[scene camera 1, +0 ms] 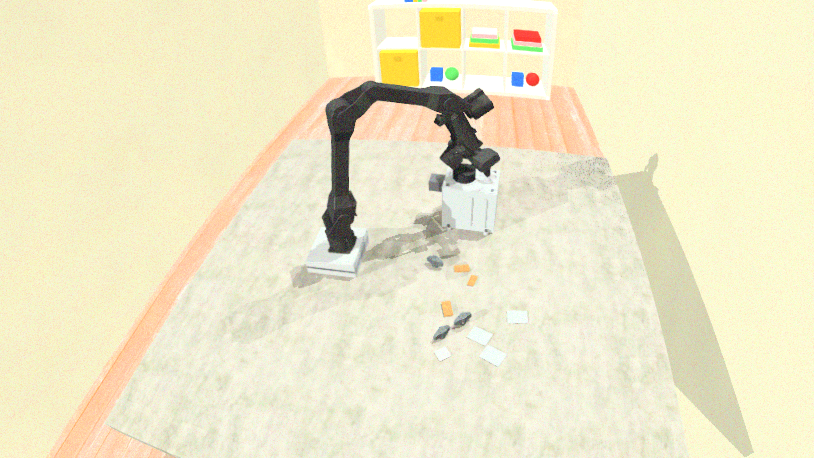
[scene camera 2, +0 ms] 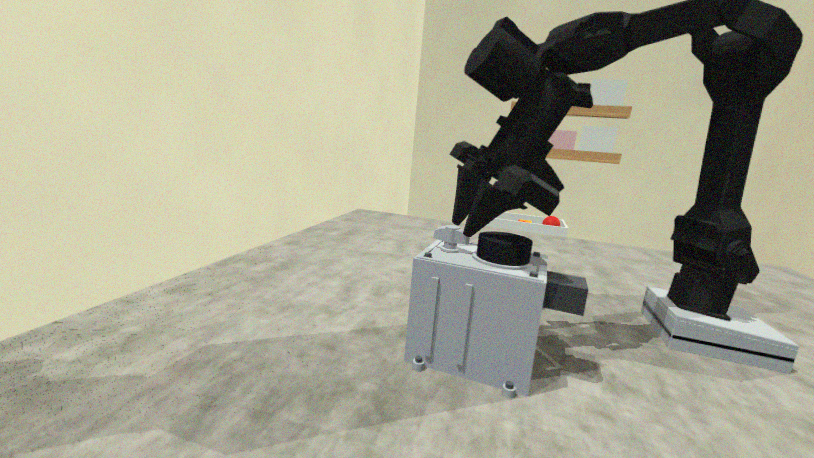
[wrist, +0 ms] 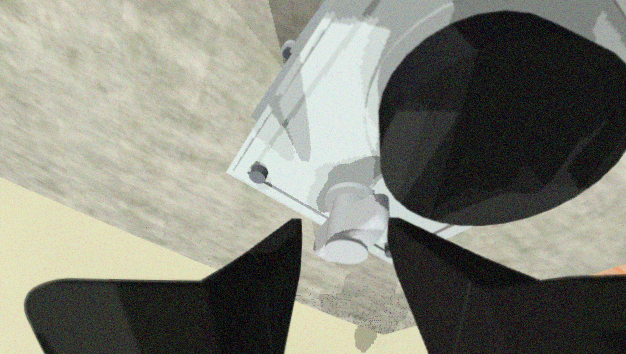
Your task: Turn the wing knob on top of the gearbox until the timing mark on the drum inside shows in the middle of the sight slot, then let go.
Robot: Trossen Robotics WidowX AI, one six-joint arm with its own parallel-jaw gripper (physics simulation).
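Places are measured from the arm's base along level axes (x back, y up, z left), in centimetres.
Where they show: gripper, fingertip midpoint: (scene camera 1: pixel 485 173) (scene camera 2: pixel 460 229) (wrist: pixel 344 228); arm's base, origin of the base link: (scene camera 1: pixel 342 244) (scene camera 2: pixel 696 307).
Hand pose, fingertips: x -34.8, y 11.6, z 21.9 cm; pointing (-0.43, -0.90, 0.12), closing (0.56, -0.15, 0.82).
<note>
Things, the pixels of their top centre, and the offset from my fingertips. "*": a spot on its surface instead.
- pale grey gearbox, middle of its top: (wrist: pixel 504 173) (scene camera 2: pixel 506 232) (scene camera 1: pixel 464 167) dz +1.0, dx +5.9, dy +0.8 cm
- broad black round cap, surface spot: (wrist: pixel 500 120) (scene camera 1: pixel 461 171) * dz +0.0, dx +6.6, dy +0.1 cm
- dark block, surface spot: (scene camera 2: pixel 566 293) * dz +3.4, dx +13.4, dy -4.7 cm
The pale grey gearbox (scene camera 1: pixel 467 209) (scene camera 2: pixel 483 330) (wrist: pixel 345 85) stands upright on the mat. Its light wing knob (scene camera 2: pixel 450 234) (wrist: pixel 356 217) rises near one corner of the top, beside a broad black round cap (scene camera 1: pixel 463 174) (scene camera 2: pixel 504 249) (wrist: pixel 500 120). My gripper (scene camera 2: pixel 462 229) (wrist: pixel 344 228) is partly open and points down at a slant over the knob. In the wrist view the knob shows between the fingertips, nearer the right one, and neither finger grips it. I cannot make out the sight slot, the drum or its timing mark.
A dark block (scene camera 1: pixel 436 182) (scene camera 2: pixel 566 293) juts from the gearbox's side towards the arm's base (scene camera 1: pixel 335 263) (scene camera 2: pixel 722 341). Grey stones (scene camera 1: pixel 434 261), orange pieces (scene camera 1: pixel 461 268) and white squares (scene camera 1: pixel 517 316) lie on the mat. A tray with a red ball (scene camera 2: pixel 551 221) stands beyond the gearbox.
</note>
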